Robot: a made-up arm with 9 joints. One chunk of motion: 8 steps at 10 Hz.
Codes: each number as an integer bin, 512 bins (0 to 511) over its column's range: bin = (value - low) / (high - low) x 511, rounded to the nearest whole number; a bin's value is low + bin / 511 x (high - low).
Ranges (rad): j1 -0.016..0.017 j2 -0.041..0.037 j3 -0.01..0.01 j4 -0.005..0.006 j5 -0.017..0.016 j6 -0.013..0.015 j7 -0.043..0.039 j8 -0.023..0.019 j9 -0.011..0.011
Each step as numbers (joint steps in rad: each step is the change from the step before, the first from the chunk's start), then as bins.
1 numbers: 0.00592 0.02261 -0.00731 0.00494 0.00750 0.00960 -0.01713 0.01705 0.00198
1 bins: 339 417 69 462 379 412 161 487 301
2 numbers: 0.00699 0.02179 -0.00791 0.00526 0.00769 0.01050 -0.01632 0.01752 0.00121
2 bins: 356 411 53 477 382 429 166 493 284
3 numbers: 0.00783 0.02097 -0.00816 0.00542 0.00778 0.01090 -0.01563 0.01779 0.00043
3 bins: 369 406 47 484 384 436 171 496 265
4 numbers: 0.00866 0.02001 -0.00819 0.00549 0.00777 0.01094 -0.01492 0.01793 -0.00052
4 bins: 382 400 46 487 384 437 175 498 243
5 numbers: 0.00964 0.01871 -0.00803 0.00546 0.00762 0.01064 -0.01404 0.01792 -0.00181
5 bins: 397 391 50 486 381 431 180 498 213
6 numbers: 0.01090 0.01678 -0.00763 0.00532 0.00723 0.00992 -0.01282 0.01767 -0.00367
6 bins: 417 379 61 479 375 418 188 495 170
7 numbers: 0.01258 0.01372 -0.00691 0.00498 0.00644 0.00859 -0.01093 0.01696 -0.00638
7 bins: 443 358 79 464 363 394 200 486 107
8 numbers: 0.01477 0.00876 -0.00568 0.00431 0.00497 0.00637 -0.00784 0.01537 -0.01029
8 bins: 476 326 110 432 340 354 219 467 16
